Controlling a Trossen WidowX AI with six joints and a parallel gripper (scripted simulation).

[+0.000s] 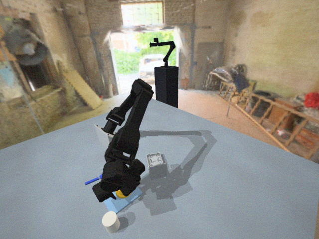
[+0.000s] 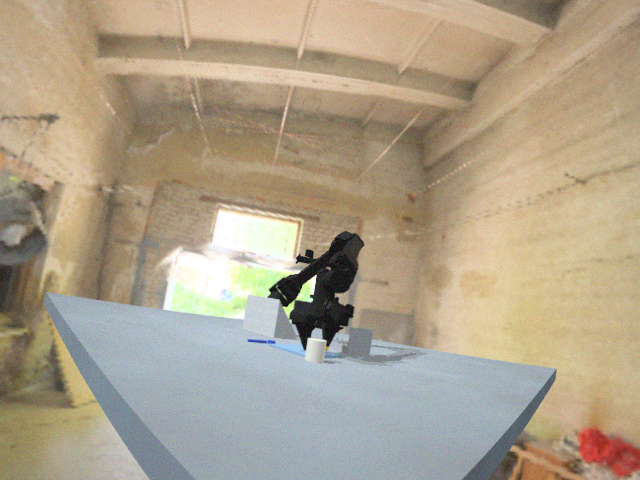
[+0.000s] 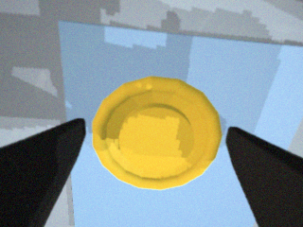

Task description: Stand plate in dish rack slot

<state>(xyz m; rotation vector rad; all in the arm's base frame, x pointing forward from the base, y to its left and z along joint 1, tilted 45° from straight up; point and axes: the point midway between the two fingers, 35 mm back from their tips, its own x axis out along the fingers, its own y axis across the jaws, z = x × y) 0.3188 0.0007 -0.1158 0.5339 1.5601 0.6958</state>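
Now: the light blue mat 20 mm behind my gripper tip, 10 mm to the right of it and 10 mm below it. The rest, counted from my gripper tip: blue spoon 140 mm behind, 60 mm to the right, 10 mm below; yellow plate 10 mm above; cream cup 80 mm ahead, 90 mm to the right, 20 mm above.
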